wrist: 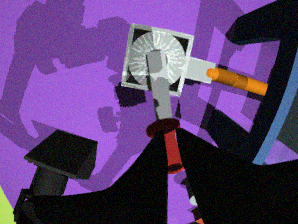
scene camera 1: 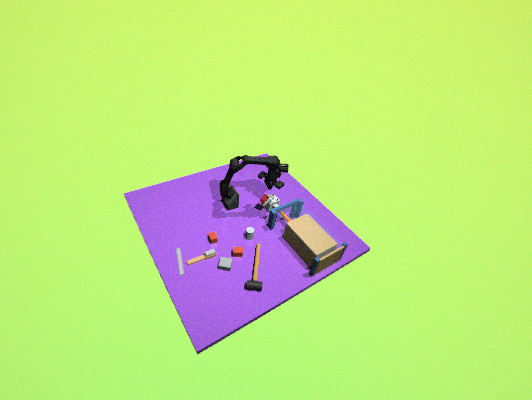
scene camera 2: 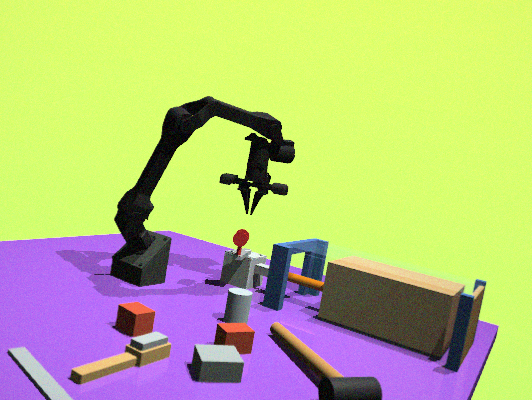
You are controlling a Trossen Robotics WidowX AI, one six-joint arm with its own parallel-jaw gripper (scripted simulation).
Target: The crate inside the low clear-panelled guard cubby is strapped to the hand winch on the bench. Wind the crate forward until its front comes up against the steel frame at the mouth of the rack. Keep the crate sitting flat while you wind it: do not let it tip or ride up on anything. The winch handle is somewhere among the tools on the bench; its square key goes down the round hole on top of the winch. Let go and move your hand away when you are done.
Labels:
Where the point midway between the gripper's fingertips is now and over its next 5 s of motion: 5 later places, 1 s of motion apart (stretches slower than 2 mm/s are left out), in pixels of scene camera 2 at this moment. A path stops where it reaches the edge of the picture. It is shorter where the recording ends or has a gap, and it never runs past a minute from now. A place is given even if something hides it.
The gripper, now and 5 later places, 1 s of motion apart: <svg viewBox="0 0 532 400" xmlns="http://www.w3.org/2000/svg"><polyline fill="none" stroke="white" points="248,214 245,223 242,240 243,242 254,244 267,246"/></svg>

